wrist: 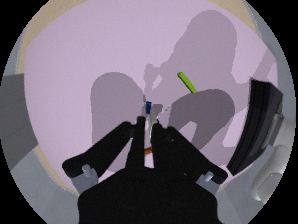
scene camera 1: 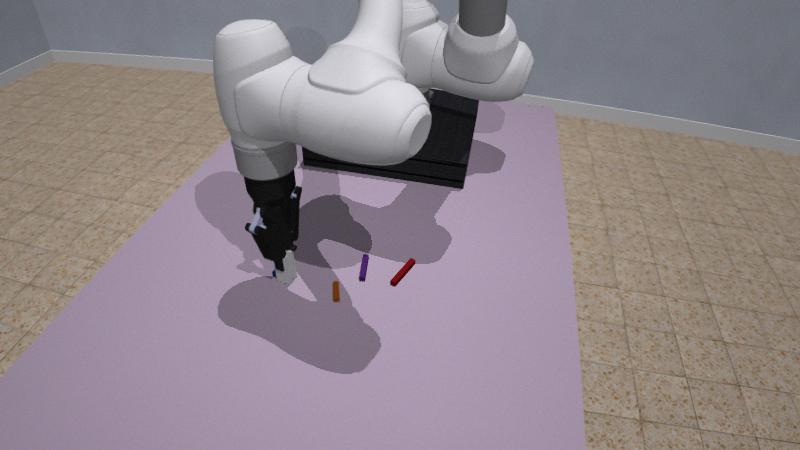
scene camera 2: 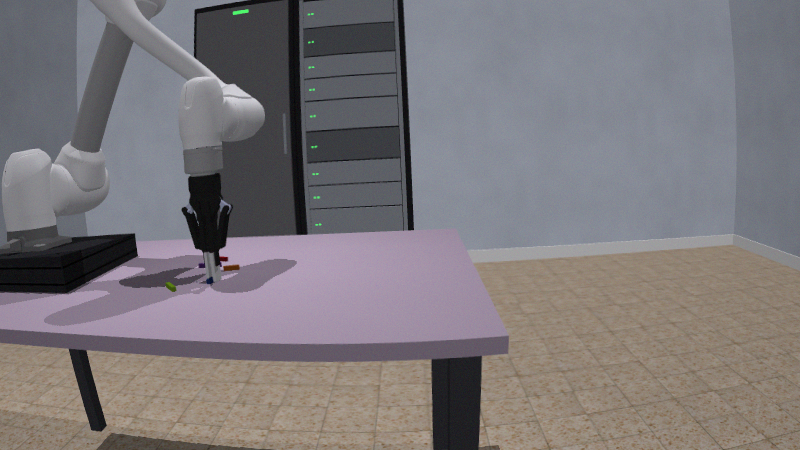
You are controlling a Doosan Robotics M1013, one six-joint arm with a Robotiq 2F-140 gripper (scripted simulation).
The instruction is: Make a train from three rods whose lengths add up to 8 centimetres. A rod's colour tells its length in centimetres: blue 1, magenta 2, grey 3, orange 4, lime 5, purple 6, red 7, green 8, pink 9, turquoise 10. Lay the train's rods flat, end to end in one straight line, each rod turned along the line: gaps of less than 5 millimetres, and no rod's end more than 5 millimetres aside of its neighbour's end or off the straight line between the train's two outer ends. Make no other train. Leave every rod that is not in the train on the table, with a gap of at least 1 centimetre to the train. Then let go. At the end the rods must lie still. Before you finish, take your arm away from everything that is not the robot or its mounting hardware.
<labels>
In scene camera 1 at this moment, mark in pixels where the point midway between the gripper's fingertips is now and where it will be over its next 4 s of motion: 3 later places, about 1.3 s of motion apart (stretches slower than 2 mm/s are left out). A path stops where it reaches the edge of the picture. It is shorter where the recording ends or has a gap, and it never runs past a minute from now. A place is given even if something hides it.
My gripper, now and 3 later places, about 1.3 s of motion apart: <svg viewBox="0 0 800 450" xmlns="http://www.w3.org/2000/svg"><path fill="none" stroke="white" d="M287 278L280 240L322 232L363 241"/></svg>
</labels>
